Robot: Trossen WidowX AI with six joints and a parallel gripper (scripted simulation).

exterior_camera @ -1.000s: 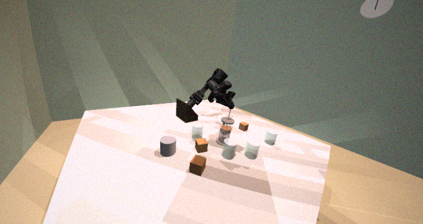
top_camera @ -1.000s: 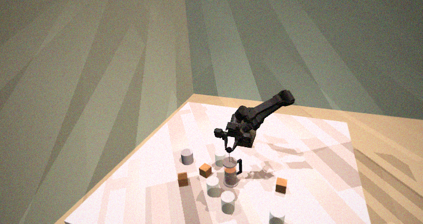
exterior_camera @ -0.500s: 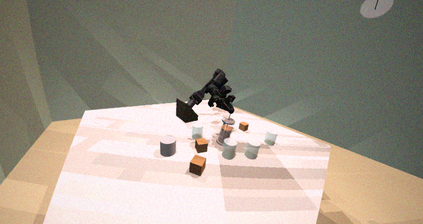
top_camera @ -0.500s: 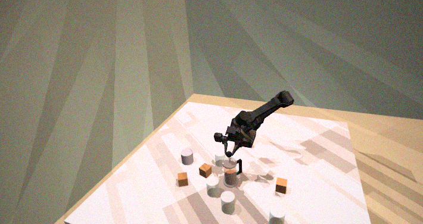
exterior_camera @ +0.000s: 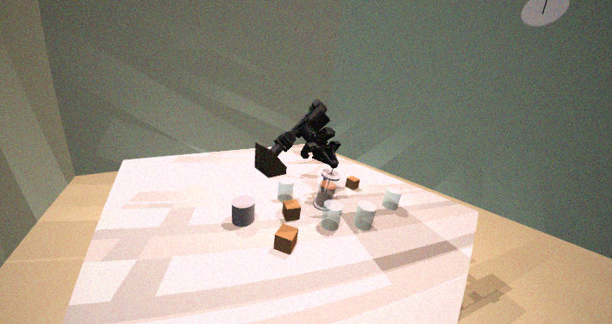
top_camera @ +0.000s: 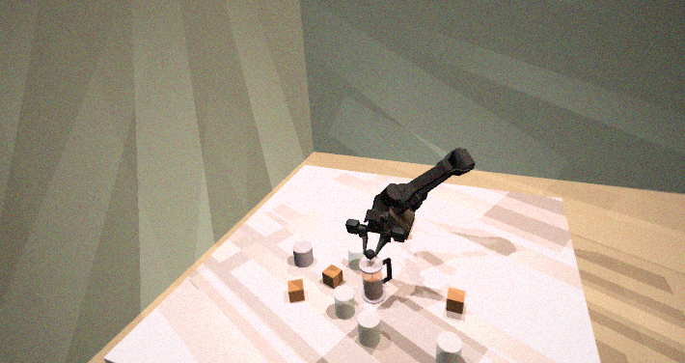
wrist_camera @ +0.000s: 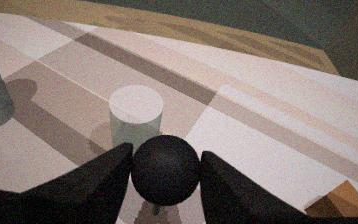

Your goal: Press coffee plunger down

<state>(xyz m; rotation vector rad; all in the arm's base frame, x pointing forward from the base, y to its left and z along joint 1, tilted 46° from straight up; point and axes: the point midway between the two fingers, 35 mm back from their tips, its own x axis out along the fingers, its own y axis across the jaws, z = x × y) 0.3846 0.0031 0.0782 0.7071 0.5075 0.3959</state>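
The glass coffee press is 30 mm behind my gripper tip, 10 mm to the left of it and 90 mm below it. The rest, counted from my gripper tip: grey cylinder 70 mm behind, 310 mm to the right, 150 mm below.
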